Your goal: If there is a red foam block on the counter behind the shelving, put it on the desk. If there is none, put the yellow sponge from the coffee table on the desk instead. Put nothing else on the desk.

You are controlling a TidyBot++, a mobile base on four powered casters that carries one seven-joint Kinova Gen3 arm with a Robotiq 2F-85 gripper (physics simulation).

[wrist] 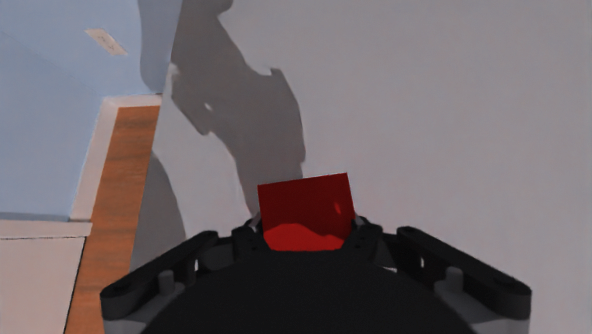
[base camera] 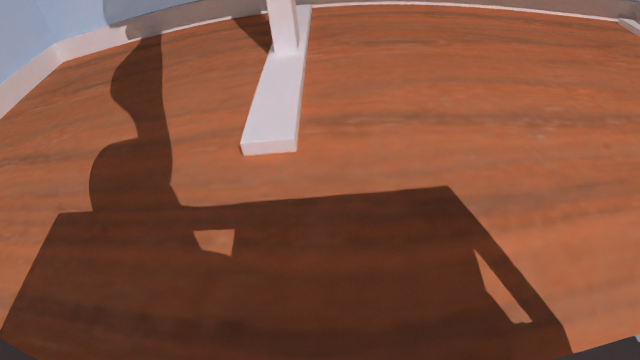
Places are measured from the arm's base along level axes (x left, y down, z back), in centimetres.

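Where they show: gripper, fingertip midpoint: [wrist: 305,223].
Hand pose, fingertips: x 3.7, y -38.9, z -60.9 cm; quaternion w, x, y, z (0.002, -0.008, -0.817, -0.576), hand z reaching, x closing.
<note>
After its pixels a point has its place.
The red foam block [wrist: 306,210] {y -42.4, x 3.5, z -61.6 cm} is between the fingertips of my gripper [wrist: 305,223] {y -38.8, x 3.7, z -60.9 cm} in the wrist view, its upper part in shadow and its lower part lit. My gripper is shut on it. The block and the gripper are over the light grey desk top [wrist: 425,125] {y -32.4, x -11.0, z -71.8 cm}, which fills most of the wrist view; how high above it they are is hard to tell. In the base view a white desk leg with a long flat foot [base camera: 275,100] stands on the floor ahead. The yellow sponge does not show in either view.
In the wrist view, a strip of wooden floor [wrist: 112,200] {y 39.7, x 99.2, z -76.0 cm} runs left of the desk's edge, beside a blue wall [wrist: 45,125] {y 12.4, x 109.2, z -103.4 cm} with an outlet plate [wrist: 106,42] {y -0.5, x 75.1, z -128.2 cm} and a white panel [wrist: 37,285] {y 24.5, x 109.1, z -41.8 cm} at lower left. Shadows of the arm and base fall across the desk and floor.
</note>
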